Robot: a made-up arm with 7 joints.
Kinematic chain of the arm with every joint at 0, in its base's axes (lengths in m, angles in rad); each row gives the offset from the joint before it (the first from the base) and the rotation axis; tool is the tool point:
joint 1: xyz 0 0 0 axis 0 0.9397 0.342
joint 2: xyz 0 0 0 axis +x
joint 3: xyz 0 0 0 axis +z
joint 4: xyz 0.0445 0 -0.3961 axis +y
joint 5: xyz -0.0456 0 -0.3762 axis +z
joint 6: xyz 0 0 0 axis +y
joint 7: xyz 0 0 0 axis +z
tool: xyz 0 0 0
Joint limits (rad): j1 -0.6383..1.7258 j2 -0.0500..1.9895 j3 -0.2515..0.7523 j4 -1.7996..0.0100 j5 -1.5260..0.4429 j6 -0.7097..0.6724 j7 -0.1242..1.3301
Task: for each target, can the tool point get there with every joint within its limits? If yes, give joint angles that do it. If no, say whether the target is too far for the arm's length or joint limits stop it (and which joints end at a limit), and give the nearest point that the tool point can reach.
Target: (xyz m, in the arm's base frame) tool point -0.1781 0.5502 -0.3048
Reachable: yes | joints 1.1437 0.8520 0.4850 -1.3772 0.2869 0.3313 -0.0065
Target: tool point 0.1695 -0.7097 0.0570
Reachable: no: joint limits stop it (at a limit: joint 1, joint 2, joint 3, joint 4) | nearest point 0.4984 -0.2249 -0.0681 | short by 0.599 m
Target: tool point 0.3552 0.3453 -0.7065
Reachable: no: too far | nearest point 0.3201 0.3112 -0.6366 | short by 0.085 m
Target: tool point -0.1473 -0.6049 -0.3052
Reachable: no: joint limits stop it (at a limit: joint 1, joint 2, joint 3) | nearest point -0.3624 -0.1049 -0.4189 | short by 0.556 m
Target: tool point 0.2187 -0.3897 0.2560
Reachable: no: joint limits stop it (at a limit: joint 1, joint 2, joint 3, joint 4) | nearest point 0.4984 -0.2249 -0.0681 | short by 0.459 m
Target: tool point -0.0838 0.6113 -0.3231
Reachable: yes | joints 0.9548 1.2418 0.0191 -1.1543 -0.3226 -0.0786 0.9172
